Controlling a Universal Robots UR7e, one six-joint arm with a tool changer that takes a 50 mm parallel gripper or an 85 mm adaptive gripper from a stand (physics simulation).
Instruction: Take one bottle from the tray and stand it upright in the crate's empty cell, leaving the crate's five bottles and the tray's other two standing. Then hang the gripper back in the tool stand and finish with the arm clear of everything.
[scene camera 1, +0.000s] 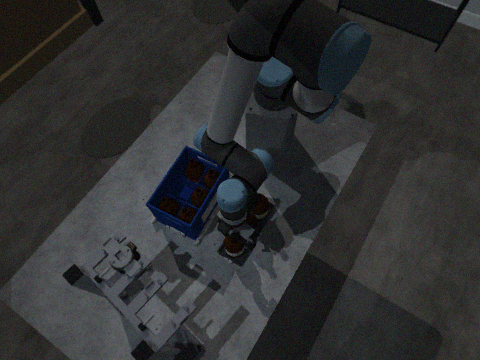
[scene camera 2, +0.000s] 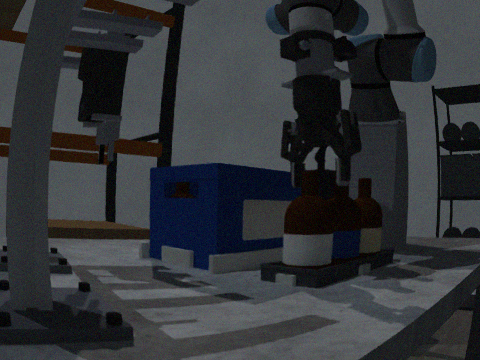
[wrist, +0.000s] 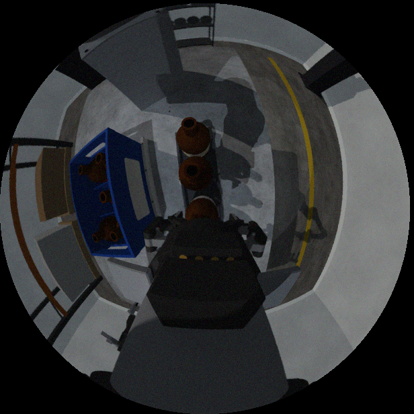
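Where they show: hand at its tool point: (scene camera 2: 315, 71); arm's base at its link origin: (scene camera 1: 274, 90) (scene camera 2: 374, 116).
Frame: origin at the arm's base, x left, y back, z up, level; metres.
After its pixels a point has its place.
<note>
A brown white-labelled bottle (scene camera 1: 233, 244) {x 0.197, y -0.475, z -0.227 m} (scene camera 2: 307, 217) {x 0.210, y -0.489, z -0.255 m} (wrist: 201, 210) stands at the near end of the dark tray (scene camera 2: 320, 279) {x 0.244, y -0.492, z -0.338 m} (wrist: 215, 160). A blue-labelled bottle (scene camera 2: 346, 242) {x 0.204, y -0.389, z -0.297 m} (wrist: 195, 175) and a cream-labelled bottle (scene camera 1: 260, 205) {x 0.179, y -0.300, z -0.228 m} (scene camera 2: 371, 215) {x 0.196, y -0.306, z -0.256 m} (wrist: 193, 137) stand behind it. My gripper (scene camera 2: 321, 172) (wrist: 205, 220) is open and points down, with its fingertips near the height of the white-labelled bottle's neck, one on each side in scene camera 2. The exact gap is hidden. The blue crate (scene camera 1: 175, 224) {x -0.024, y -0.547, z -0.255 m} (scene camera 2: 185, 225) {x -0.021, y -0.547, z -0.278 m} (wrist: 120, 150) holds five bottles; its empty cell is in the middle of the row away from the tray.
The tool stand (scene camera 1: 155, 316) {x 0.207, y -0.793, z 0.004 m} (scene camera 2: 30, 175) {x 0.262, y -0.862, z -0.222 m} is beyond the crate's near end, and another gripper (scene camera 2: 102, 85) hangs in it. Light guide blocks (scene camera 2: 177, 256) {x -0.027, y -0.560, z -0.333 m} line the crate's base. The crate wall rises close beside the tray. The arm's pedestal (scene camera 1: 267, 130) {x 0.036, y -0.079, z -0.127 m} (scene camera 2: 382, 185) {x 0.062, y -0.064, z -0.190 m} is behind the tray.
</note>
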